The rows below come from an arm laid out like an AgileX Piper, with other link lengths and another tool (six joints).
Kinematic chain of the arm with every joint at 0, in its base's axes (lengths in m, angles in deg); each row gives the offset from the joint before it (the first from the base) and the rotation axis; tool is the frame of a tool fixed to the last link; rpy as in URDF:
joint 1: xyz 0 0 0.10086 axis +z
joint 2: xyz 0 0 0 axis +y
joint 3: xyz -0.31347 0 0.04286 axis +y
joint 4: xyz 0.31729 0 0.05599 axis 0.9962 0 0.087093
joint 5: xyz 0 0 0 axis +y
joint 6: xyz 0.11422 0 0.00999 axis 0.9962 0 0.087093
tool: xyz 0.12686 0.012 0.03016 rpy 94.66 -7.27 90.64
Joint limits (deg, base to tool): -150..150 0..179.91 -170..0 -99.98..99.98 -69.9..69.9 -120..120
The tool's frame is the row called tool.
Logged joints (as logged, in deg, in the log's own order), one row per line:
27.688 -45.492 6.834 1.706 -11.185 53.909
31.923 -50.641 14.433 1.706 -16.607 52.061
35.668 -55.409 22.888 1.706 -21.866 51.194
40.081 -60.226 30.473 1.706 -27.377 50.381
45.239 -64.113 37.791 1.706 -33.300 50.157
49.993 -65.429 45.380 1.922 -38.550 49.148
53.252 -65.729 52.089 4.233 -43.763 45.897
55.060 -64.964 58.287 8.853 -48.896 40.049
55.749 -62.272 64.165 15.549 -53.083 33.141
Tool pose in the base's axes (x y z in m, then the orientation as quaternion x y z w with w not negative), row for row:
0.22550 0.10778 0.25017 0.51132 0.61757 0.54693 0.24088
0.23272 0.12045 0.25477 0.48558 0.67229 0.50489 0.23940
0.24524 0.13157 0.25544 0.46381 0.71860 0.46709 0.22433
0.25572 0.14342 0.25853 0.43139 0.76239 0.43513 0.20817
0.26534 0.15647 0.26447 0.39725 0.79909 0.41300 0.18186
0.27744 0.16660 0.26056 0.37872 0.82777 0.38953 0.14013
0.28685 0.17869 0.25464 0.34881 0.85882 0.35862 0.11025
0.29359 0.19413 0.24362 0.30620 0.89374 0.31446 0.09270
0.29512 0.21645 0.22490 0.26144 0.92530 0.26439 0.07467
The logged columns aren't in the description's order. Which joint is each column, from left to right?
Columns, left to right: joint 5, joint 6, joint 2, joint 1, joint 3, joint 4.
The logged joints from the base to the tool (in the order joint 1, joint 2, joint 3, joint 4, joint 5, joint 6), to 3 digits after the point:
1.706 6.834 -11.185 53.909 27.688 -45.492
1.706 14.433 -16.607 52.061 31.923 -50.641
1.706 22.888 -21.866 51.194 35.668 -55.409
1.706 30.473 -27.377 50.381 40.081 -60.226
1.706 37.791 -33.300 50.157 45.239 -64.113
1.922 45.380 -38.550 49.148 49.993 -65.429
4.233 52.089 -43.763 45.897 53.252 -65.729
8.853 58.287 -48.896 40.049 55.060 -64.964
15.549 64.165 -53.083 33.141 55.749 -62.272

